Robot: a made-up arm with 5 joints.
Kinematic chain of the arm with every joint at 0, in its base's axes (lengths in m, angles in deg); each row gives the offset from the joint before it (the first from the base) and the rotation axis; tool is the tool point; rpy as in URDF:
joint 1: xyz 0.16 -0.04 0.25 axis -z
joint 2: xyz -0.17 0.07 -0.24 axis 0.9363 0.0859 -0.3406
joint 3: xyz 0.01 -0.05 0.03 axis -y
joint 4: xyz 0 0.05 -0.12 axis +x
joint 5: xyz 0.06 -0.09 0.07 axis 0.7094 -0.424 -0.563
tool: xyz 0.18 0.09 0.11 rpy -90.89 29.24 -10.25
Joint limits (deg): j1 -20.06..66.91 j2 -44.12..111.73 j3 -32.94..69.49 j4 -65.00..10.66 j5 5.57..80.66
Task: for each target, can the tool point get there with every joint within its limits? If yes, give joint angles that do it. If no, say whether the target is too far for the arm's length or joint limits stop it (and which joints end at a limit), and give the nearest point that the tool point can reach.
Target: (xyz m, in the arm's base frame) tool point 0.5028 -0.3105 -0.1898
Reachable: no: joint limits stop it (at a limit: joint 1, joint 4) | nearest point 0.2179 -0.1981 -0.0809 | short by 0.325 m
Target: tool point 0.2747 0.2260 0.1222
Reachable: yes | joints 22.85 -23.05 21.71 -54.03 19.65
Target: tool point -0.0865 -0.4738 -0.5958
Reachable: no: too far | nearest point -0.0535 -0.2283 -0.2566 | short by 0.420 m
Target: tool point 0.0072 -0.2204 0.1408
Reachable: yes | joints 2.88 63.56 45.20 -26.66 34.08
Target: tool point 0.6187 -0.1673 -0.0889
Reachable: no: joint limits stop it (at a limit: joint 1, joint 4, joint 5) | nearest point 0.4170 0.0002 -0.0310 | short by 0.268 m
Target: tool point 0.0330 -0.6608 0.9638
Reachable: no: too far | nearest point 0.0572 -0.1974 0.2803 | short by 0.826 m
